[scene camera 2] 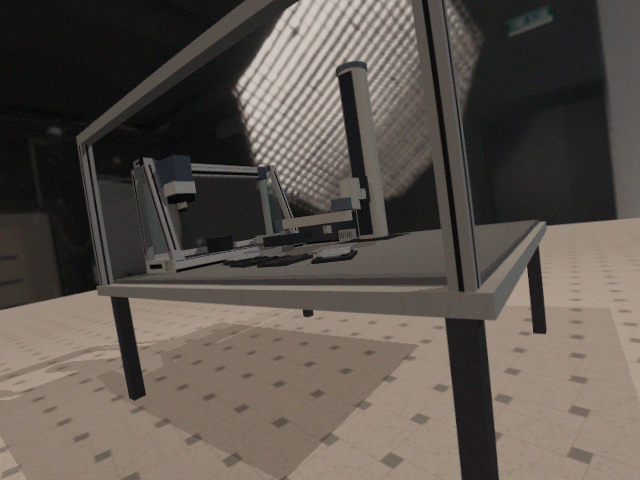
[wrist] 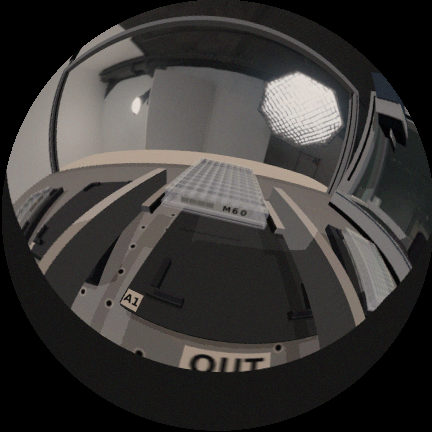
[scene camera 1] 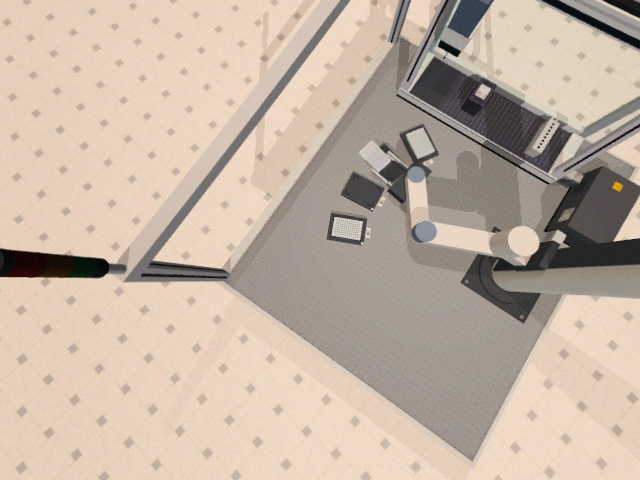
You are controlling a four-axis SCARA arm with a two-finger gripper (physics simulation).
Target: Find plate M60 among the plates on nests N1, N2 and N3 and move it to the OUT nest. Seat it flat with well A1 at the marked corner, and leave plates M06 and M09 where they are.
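Places are measured from the arm's base along level axes (x ahead, y left, z up), in metres.
Pixels of known places: gripper, fingertip midpoint: (scene camera 2: 252, 254) (wrist: 218, 185) (scene camera 1: 379, 160); arm's base, link origin: (scene camera 1: 506, 273).
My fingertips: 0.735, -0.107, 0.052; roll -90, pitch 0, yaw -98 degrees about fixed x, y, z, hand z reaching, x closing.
Observation:
Ahead of a thing's pixels: the offset from my fingertips to its top centre, as dx, dy, dz. "spot": to the spot under its first point.
Plate M60 @(+0.028, -0.007, +0.012) (wrist: 217, 192) (scene camera 1: 375, 156) is a clear, gridded plate with its label facing the wrist camera. My gripper (wrist: 218, 185) (scene camera 1: 383, 161) is shut on it, with a finger pad at each side. The plate looks level and is held over the far part of the dark OUT nest @(-0.033, -0.022, -0.022) (wrist: 235, 270) (scene camera 1: 397, 170). The nest's near part shows bare, with corner ledges and an A1 label @(spot: -0.094, +0.048, -0.027) (wrist: 131, 299) at its near left corner. The plate hides the nest's far end. The gap below the plate and its well A1 cannot be made out.
In scene camera 1, plates sit on a nest at the upper right (scene camera 1: 419, 143) and one at the lower left (scene camera 1: 346, 228); their labels are unreadable. A bare nest @(-0.014, +0.150, -0.022) (scene camera 1: 362, 191) lies between OUT and the lower left one. A framed enclosure (scene camera 1: 475, 136) stands beyond the upper right nest.

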